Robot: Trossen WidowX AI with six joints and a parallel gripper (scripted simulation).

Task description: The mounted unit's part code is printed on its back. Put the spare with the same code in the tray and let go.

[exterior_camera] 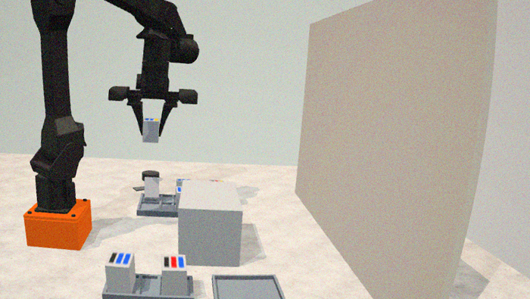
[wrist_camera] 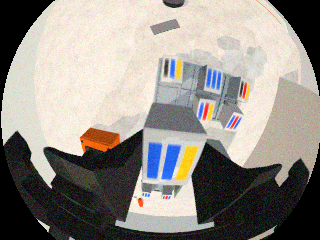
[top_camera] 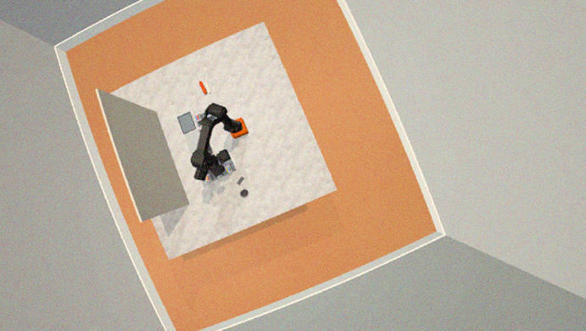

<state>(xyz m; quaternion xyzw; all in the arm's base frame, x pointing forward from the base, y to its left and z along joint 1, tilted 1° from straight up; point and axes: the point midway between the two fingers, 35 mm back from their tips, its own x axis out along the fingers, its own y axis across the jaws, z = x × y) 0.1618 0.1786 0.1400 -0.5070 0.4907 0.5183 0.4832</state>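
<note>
My gripper tip is 170 mm short of the grey tray, 370 mm to the left of it and 160 mm above it. Round my gripper tip: black puck: 20 mm behind, 240 mm to the left, 150 mm below; mounted unit: 120 mm ahead, 170 mm to the right, 110 mm below; rack: 70 mm ahead, 20 mm to the left, 160 mm below.
</note>
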